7 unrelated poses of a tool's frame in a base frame.
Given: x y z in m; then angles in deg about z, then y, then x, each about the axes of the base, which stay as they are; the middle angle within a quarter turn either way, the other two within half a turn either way.
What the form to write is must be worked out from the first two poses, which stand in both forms.
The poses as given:
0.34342 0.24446 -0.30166 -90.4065 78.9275 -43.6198
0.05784 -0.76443 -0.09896 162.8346 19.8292 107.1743
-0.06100 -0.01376 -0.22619 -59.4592 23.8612 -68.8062
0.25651 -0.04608 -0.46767 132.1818 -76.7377 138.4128
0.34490 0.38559 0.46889 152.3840 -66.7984 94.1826
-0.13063 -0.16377 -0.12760 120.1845 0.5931 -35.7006
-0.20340 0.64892 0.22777 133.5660 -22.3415 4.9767
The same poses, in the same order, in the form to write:
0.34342 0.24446 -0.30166 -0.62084 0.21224 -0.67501 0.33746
0.05784 -0.76443 -0.09896 -0.21937 0.76861 -0.59886 0.04975
-0.06100 -0.01376 -0.22619 -0.56463 -0.12602 -0.50176 0.64308
0.25651 -0.04608 -0.46767 0.09561 -0.75938 0.01926 0.64330
0.34490 0.38559 0.46889 -0.21800 -0.68326 0.45574 0.52719
-0.13063 -0.16377 -0.12760 -0.14857 0.26816 0.82430 0.47597
-0.20340 0.64892 0.22777 -0.16109 -0.11544 0.89744 0.39411

